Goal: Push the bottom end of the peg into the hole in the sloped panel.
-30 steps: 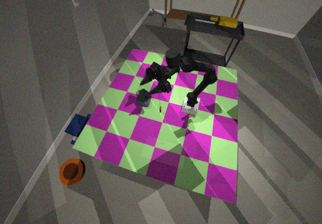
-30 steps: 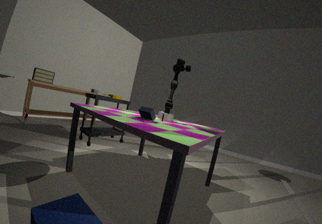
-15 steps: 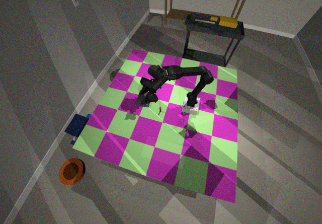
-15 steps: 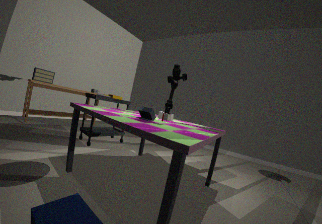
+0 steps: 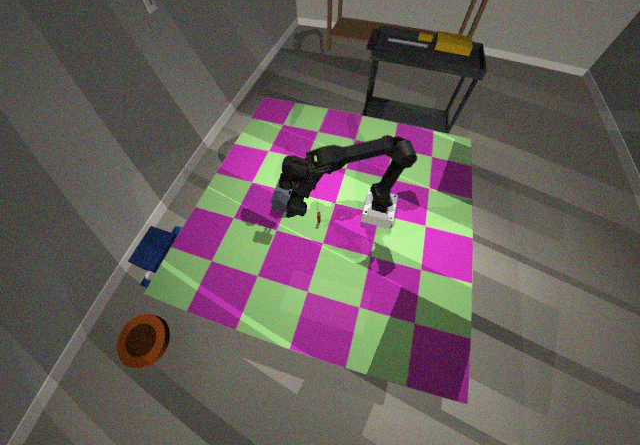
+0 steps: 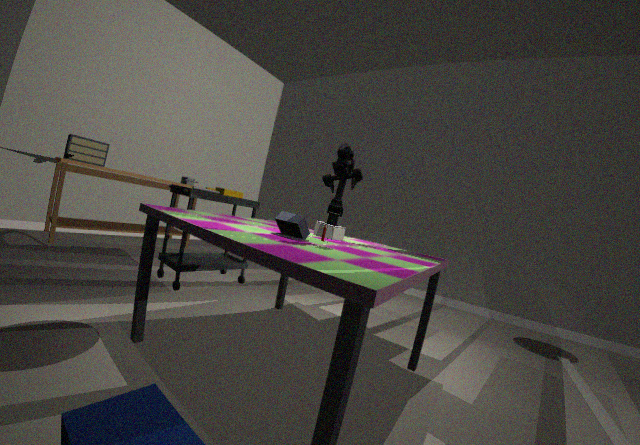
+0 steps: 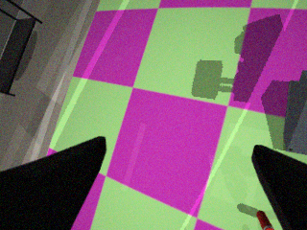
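The red round peg lies 8 cm behind my gripper tip, 10 cm to the right of it and 20 cm below it. Also, from my gripper tip: grey sloped panel (10 cm ahead, 17 cm to the right, 20 cm below).
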